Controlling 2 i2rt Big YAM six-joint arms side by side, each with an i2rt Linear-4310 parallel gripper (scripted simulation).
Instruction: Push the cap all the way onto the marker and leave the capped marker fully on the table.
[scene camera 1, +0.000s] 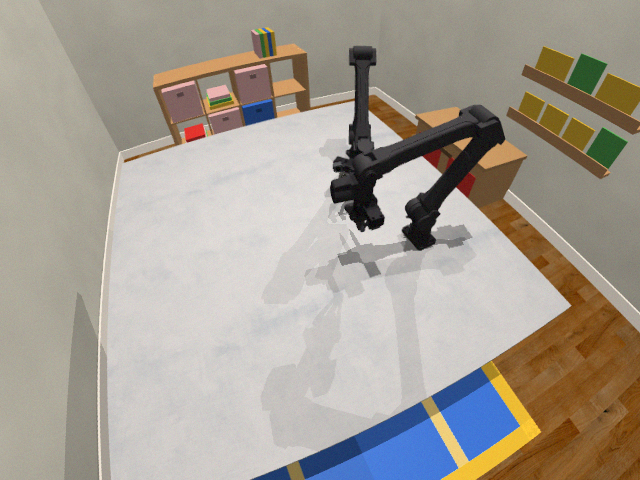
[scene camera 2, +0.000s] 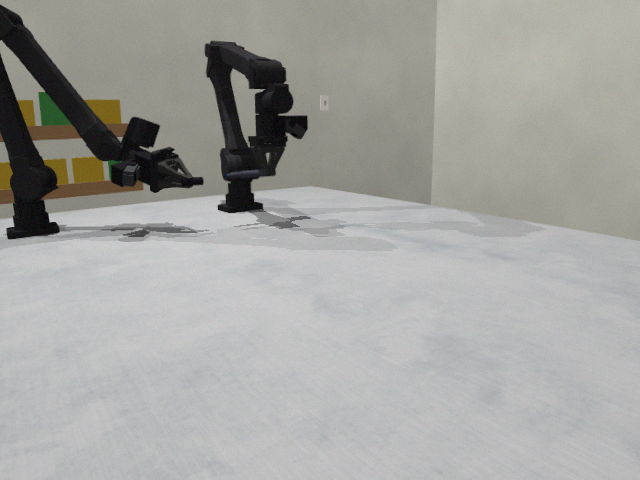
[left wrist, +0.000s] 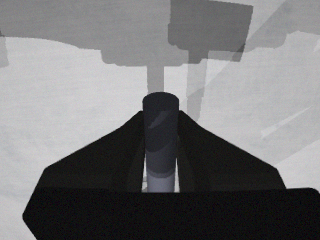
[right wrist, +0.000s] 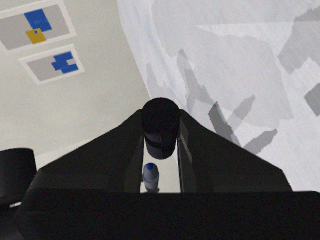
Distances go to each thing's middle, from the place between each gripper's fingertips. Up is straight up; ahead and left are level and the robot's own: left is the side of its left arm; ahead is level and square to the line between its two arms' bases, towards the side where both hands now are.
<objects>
I see the marker (left wrist: 160, 109) 50 mm to the right of my left hand (scene camera 2: 268, 175). From my left hand the other things lie so: black cap (right wrist: 160, 117): 200 mm to the right, 10 mm below.
Now: right hand (scene camera 2: 191, 182) 10 mm to the right of the black cap. Also, from my right hand: marker 160 mm to the left, 10 mm above.
</objects>
